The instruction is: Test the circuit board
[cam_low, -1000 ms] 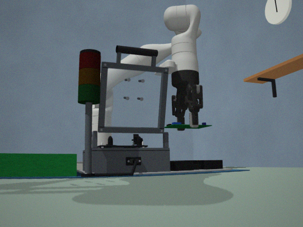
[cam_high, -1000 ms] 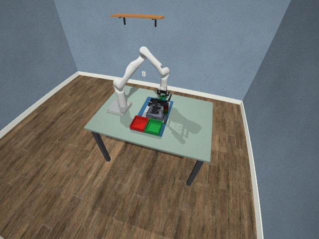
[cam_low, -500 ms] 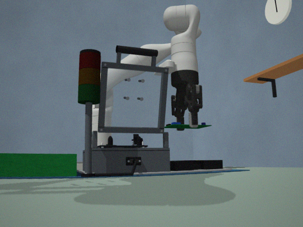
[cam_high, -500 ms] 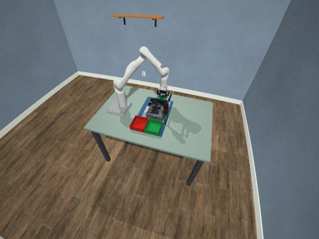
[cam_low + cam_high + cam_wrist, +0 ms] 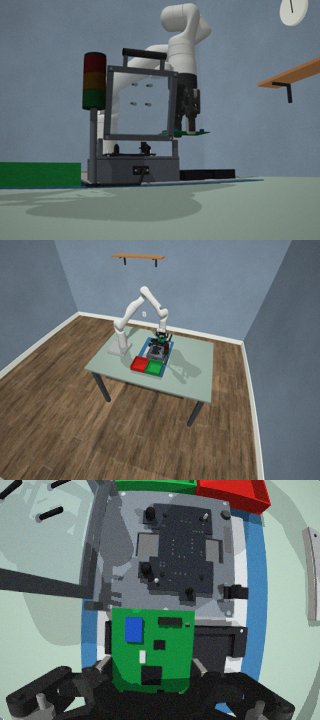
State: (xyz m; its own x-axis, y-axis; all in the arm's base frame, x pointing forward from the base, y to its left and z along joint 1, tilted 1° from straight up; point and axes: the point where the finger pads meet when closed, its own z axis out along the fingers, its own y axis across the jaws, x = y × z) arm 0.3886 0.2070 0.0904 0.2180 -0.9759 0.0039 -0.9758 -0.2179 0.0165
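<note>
Right now the clear lid is 120 mm ahead of my hand, 110 mm to the right of it and 60 mm above it. Round my hand: red bin 360 mm to the right, 110 mm below, 70 mm behind; green bin 330 mm to the right, 110 mm below, 80 mm ahead; green circuit board right at my hand.
</note>
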